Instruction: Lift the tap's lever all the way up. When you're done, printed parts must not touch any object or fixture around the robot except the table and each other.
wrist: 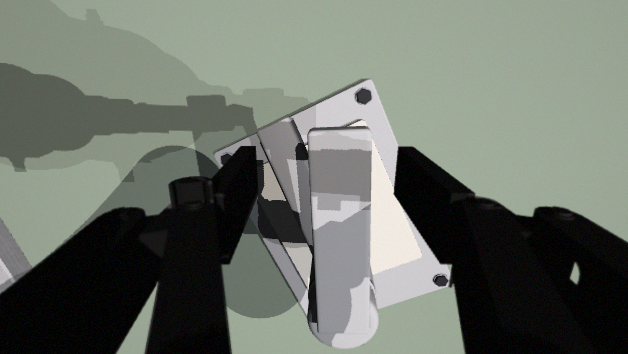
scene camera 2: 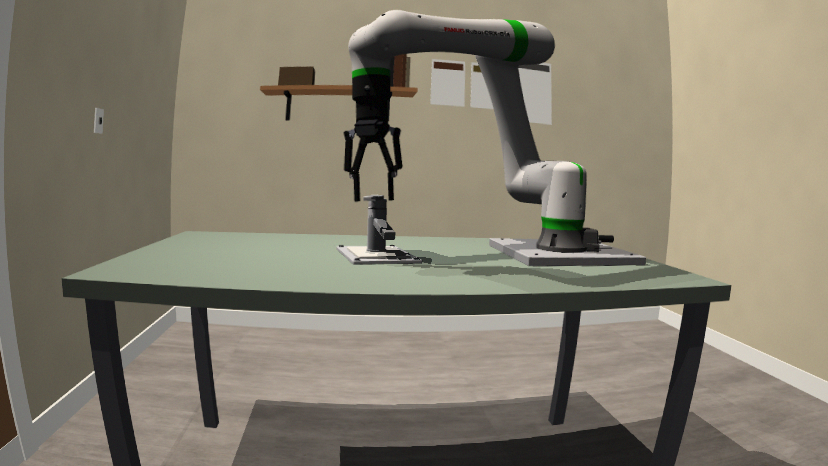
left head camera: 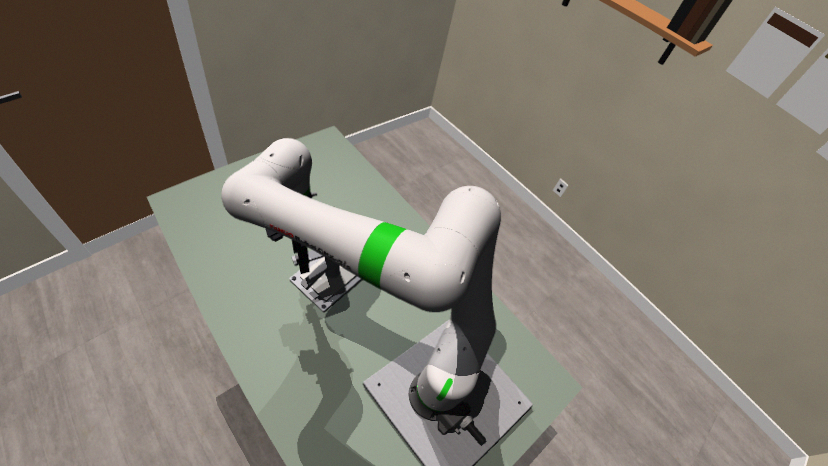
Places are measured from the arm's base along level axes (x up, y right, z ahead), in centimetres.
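Pixels of known places: gripper, fingertip midpoint: [wrist: 326, 170] [scene camera 2: 374, 200] [left head camera: 301, 261]; arm's base at its link origin: [scene camera 2: 561, 248].
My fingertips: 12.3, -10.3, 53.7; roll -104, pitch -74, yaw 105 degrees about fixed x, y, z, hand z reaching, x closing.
For each thing: its top centre in the pictures, then the offset to it from my fingertips, as dx, dy, dz. "spot": a spot on its surface instead. Level surfaces: height alone.
- grey tap at a spot on its surface: [scene camera 2: 376, 231] spot: -8.1, +7.7, -1.3
- pale base plate at a spot on its surface: [wrist: 340, 106] spot: -13.8, -1.5, +1.4
- green table at its surface level: dx -14.6
The grey tap [left head camera: 334, 283] [scene camera 2: 376, 231] stands upright on a pale base plate [scene camera 2: 352, 254] [wrist: 340, 106]. Its flat lever [scene camera 2: 374, 197] [wrist: 341, 215] is on top and looks about level in scene camera 2. Its spout [scene camera 2: 384, 228] [wrist: 281, 145] slants out below the lever. My gripper [scene camera 2: 374, 191] [wrist: 326, 170] points down, partly open and empty. Its fingertips are near lever height in scene camera 2, and the lever lies between the fingers in the wrist view, with gaps on both sides. The arm hides much of the gripper in the left head camera. No printed parts can be made out.
The green table [left head camera: 202, 254] [scene camera 2: 231, 260] carries the tap and my arm's grey mounting plate [left head camera: 394, 399] [scene camera 2: 591, 258]. A wall shelf [scene camera 2: 330, 90] with a box [scene camera 2: 296, 75] is behind the arm. Arm shadows fall across the table and tap base.
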